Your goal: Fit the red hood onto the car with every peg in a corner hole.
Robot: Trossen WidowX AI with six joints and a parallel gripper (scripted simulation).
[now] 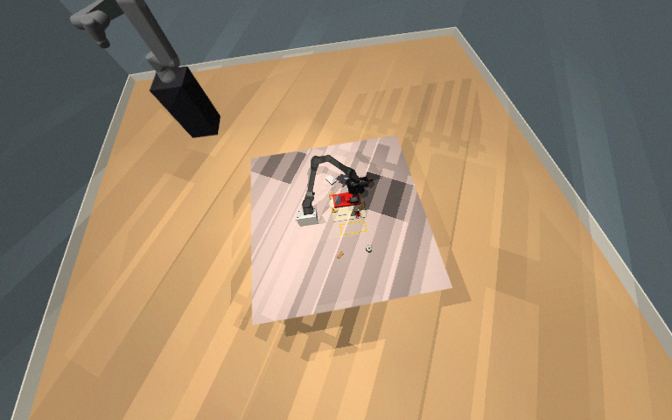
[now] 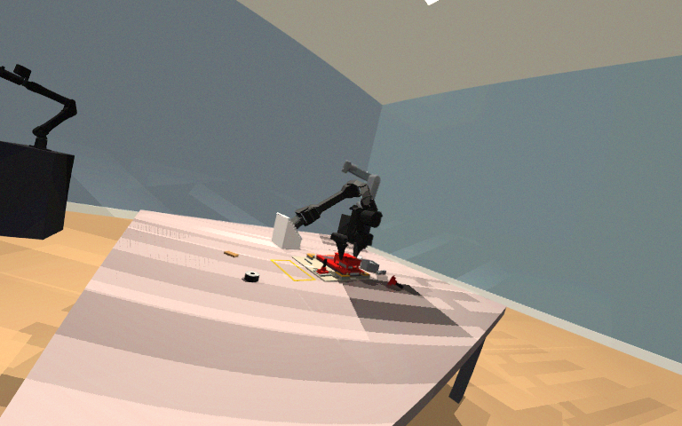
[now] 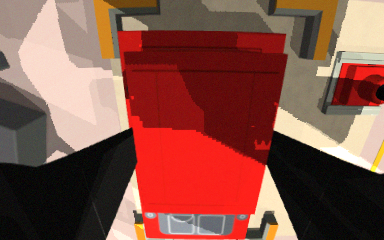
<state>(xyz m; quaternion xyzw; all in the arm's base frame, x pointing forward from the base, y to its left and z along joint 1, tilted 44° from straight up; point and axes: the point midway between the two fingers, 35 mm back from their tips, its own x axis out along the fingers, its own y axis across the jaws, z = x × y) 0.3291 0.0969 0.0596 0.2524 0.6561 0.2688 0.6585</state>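
Now: the red hood 10 mm above my gripper tip. From my gripper tip the other things lie so: black wheel (400 mm to the right, 60 mm ahead, 40 mm below); tan piece (420 mm to the right, 140 mm behind, 50 mm below).
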